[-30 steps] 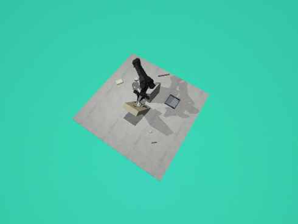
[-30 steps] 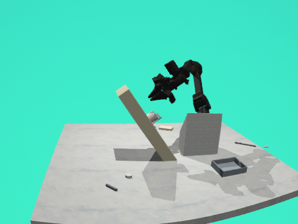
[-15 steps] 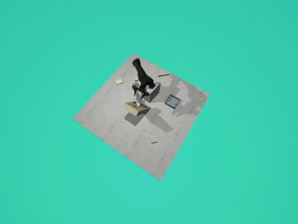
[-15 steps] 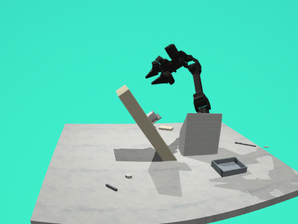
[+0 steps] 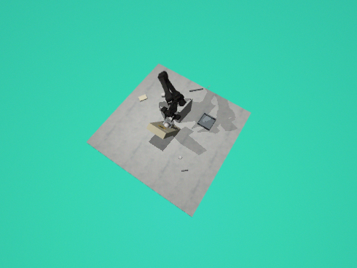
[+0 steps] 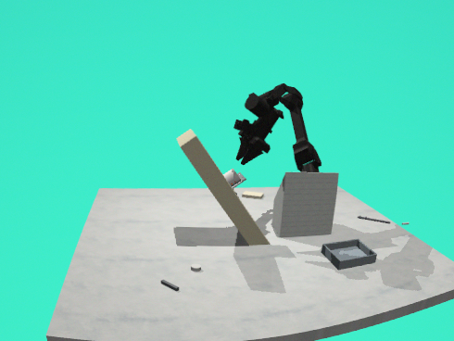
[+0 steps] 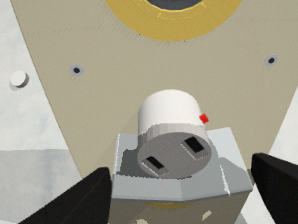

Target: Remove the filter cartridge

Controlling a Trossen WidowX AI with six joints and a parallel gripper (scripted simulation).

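Right now my gripper tip is 2 cm short of the white filter cartridge and 5 cm above it. Round my gripper tip: tan slab: 14 cm behind, 51 cm to the right, 26 cm below; then grey tray: 35 cm behind, 24 cm to the left, 26 cm below.
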